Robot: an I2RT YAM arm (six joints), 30 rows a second.
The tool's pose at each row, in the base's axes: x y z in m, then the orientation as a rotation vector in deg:
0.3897, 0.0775, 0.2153, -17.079, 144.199, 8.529
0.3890, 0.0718, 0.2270, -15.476, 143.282, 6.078
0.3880, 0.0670, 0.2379, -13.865, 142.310, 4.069
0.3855, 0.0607, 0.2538, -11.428, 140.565, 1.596
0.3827, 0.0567, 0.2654, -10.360, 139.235, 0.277
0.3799, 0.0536, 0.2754, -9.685, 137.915, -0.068
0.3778, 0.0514, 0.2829, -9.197, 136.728, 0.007
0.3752, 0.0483, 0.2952, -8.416, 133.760, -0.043
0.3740, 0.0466, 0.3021, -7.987, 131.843, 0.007
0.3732, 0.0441, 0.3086, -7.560, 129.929, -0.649
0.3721, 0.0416, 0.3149, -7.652, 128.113, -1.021
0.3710, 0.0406, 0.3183, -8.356, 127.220, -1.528
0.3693, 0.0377, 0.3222, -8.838, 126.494, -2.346
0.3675, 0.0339, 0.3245, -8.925, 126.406, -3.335
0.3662, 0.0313, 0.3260, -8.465, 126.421, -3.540
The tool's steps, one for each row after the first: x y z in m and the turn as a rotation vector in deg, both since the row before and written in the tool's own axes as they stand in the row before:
-0.0051, -0.0049, -0.0109, 2.186, -0.999, 0.464
-0.0048, -0.0043, -0.0100, 1.888, -1.035, 0.574
-0.0066, -0.0058, -0.0149, 2.490, -1.810, 0.995
-0.0046, -0.0039, -0.0111, 1.304, -1.323, 0.344
-0.0040, -0.0031, -0.0096, 0.503, -1.333, 0.324
-0.0032, -0.0023, -0.0071, 0.143, -1.211, 0.315
-0.0061, -0.0033, -0.0109, 0.405, -2.992, 0.410
-0.0039, -0.0019, -0.0057, 0.181, -1.932, 0.241
-0.0040, -0.0027, -0.0051, 0.695, -1.896, 0.014
-0.0039, -0.0027, -0.0050, 0.315, -1.791, -0.264
-0.0019, -0.0011, -0.0030, 0.158, -0.841, -0.722
-0.0017, -0.0030, -0.0038, 0.454, -0.660, -0.670
-0.0003, -0.0038, -0.0029, 0.685, -0.021, -0.424
-0.0001, -0.0026, -0.0020, 0.314, 0.018, 0.258

